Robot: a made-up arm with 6 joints. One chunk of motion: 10 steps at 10 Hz.
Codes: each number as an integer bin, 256 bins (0 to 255) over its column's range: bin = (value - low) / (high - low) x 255, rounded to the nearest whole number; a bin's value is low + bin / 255 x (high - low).
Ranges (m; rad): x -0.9..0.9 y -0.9..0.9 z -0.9..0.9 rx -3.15..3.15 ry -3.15..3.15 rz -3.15..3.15
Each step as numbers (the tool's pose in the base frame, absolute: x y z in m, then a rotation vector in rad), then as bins.
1 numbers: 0.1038 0.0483 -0.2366 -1.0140 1.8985 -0.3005
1 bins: 142 134 94 86 204 115
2 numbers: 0.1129 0.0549 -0.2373 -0.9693 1.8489 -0.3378
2 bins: 143 135 94 88 202 114
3 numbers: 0.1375 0.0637 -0.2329 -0.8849 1.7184 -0.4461
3 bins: 147 137 95 92 197 109
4 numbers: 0.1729 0.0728 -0.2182 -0.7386 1.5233 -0.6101
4 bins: 152 138 97 98 189 103
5 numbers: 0.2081 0.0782 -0.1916 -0.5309 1.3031 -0.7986
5 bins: 157 139 100 106 180 95
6 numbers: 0.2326 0.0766 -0.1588 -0.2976 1.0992 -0.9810
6 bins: 160 138 105 115 172 88
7 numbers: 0.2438 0.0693 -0.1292 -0.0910 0.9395 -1.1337
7 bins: 162 137 109 124 166 82
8 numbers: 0.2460 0.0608 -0.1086 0.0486 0.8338 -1.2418
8 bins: 162 136 112 129 161 77
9 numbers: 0.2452 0.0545 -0.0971 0.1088 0.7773 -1.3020
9 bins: 162 135 114 132 159 75
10 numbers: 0.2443 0.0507 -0.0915 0.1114 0.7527 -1.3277
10 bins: 162 135 115 132 158 74
